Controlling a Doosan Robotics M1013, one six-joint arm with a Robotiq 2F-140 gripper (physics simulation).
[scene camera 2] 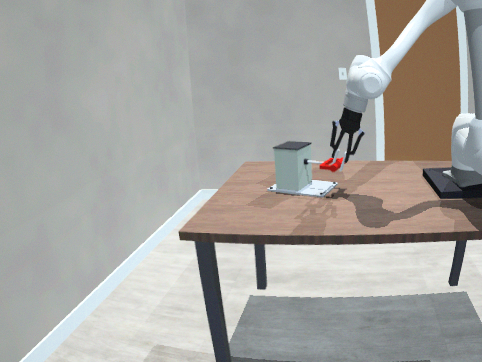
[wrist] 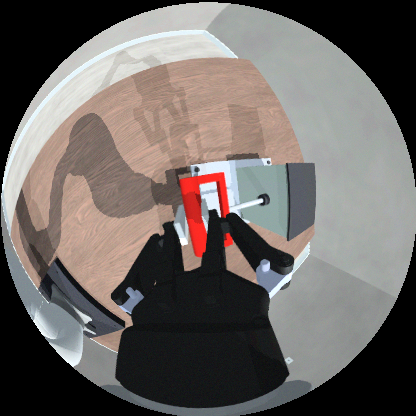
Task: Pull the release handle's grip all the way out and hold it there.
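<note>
The release handle's red grip (scene camera 2: 326, 165) (wrist: 188, 189) is a rectangular loop. It stands out from a pale green box (scene camera 2: 289, 170) (wrist: 272, 180) on a thin white rod (scene camera 2: 315, 162) (wrist: 247, 204). A length of rod shows between the grip and the black collar on the box's side face. My gripper (scene camera 2: 340, 161) (wrist: 194, 209) comes down from above and is shut on the grip's outer bar, with one finger pad inside the loop and the other on the outer side. The fingers hide part of the grip in the wrist view.
The box has a dark lid (scene camera 2: 292, 145) (wrist: 302, 200) and stands on a white base plate (scene camera 2: 320, 188) (wrist: 216, 169) on the wooden table (scene camera 2: 240, 220) (wrist: 200, 95). The arm's base stands on a black plate (scene camera 2: 436, 184) at the right. A grey wall stands beyond the table.
</note>
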